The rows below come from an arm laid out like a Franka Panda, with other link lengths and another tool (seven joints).
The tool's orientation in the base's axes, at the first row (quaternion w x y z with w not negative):
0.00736, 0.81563, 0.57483, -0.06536
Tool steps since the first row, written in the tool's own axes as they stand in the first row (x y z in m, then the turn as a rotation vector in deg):
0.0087, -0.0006, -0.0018, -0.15, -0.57, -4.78
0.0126, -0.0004, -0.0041, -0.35, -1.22, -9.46
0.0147, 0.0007, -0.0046, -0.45, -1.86, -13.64
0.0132, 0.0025, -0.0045, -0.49, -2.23, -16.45
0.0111, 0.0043, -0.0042, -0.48, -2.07, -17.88
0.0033, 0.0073, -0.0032, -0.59, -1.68, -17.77
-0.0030, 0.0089, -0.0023, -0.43, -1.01, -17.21
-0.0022, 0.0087, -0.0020, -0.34, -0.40, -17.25
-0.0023, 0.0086, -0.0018, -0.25, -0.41, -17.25
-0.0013, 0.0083, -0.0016, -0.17, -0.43, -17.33
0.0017, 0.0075, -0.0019, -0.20, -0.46, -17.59
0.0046, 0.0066, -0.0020, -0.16, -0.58, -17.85
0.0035, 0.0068, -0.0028, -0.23, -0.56, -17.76
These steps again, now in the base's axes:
0.0025, 0.0085, 0.0008, -0.12, 0.47, 4.79
0.0042, 0.0123, 0.0026, -0.33, 0.91, 9.50
0.0060, 0.0139, 0.0028, -0.56, 1.40, 13.69
0.0072, 0.0119, 0.0028, -0.64, 1.73, 16.50
0.0081, 0.0093, 0.0026, -0.35, 1.81, 17.91
0.0083, 0.0009, 0.0023, -0.03, 1.57, 17.79
0.0076, -0.0056, 0.0021, 0.60, 1.44, 17.17
0.0076, -0.0048, 0.0017, 1.21, 1.32, 17.17
0.0075, -0.0049, 0.0015, 1.23, 1.41, 17.16
0.0075, -0.0039, 0.0012, 1.24, 1.50, 17.23
0.0078, -0.0008, 0.0012, 1.23, 1.50, 17.49
0.0079, 0.0022, 0.0010, 1.15, 1.60, 17.75
0.0078, 0.0012, 0.0019, 1.14, 1.52, 17.67

